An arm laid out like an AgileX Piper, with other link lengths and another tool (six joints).
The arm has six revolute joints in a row. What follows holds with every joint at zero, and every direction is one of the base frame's. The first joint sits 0.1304 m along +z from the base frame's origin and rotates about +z. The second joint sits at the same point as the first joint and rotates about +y. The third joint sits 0.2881 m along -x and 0.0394 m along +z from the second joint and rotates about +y. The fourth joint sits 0.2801 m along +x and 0.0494 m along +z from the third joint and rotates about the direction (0.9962, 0, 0.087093). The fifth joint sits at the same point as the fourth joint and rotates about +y. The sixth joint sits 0.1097 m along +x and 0.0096 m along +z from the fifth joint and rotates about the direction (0.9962, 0, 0.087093). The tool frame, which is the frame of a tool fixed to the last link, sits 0.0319 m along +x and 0.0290 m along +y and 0.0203 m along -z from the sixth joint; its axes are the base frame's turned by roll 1.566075, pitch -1.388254 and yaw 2.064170 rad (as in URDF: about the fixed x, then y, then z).
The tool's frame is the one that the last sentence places.
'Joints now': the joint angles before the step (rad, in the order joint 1, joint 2, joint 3, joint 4, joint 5, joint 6). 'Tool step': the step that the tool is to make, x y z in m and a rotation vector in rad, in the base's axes. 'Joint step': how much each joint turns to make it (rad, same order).
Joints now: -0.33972, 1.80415, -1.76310, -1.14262, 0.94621, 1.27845
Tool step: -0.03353, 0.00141, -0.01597, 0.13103, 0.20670, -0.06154
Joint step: -0.02257, -0.02641, 0.00001, 0.17672, 0.16870, -0.24482
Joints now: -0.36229, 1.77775, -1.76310, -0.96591, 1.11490, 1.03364
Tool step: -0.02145, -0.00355, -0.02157, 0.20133, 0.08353, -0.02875
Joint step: -0.06656, -0.00170, 0.00003, 0.21593, 0.08252, -0.14775
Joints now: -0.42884, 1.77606, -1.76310, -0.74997, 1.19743, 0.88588
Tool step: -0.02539, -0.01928, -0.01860, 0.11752, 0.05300, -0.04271
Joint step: -0.09419, -0.00234, 0.03135, 0.11395, 0.02570, -0.08731
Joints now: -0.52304, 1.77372, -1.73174, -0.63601, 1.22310, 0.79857
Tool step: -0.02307, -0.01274, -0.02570, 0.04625, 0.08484, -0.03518
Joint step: -0.05399, -0.00422, 0.07945, 0.00518, 0.00601, -0.02947
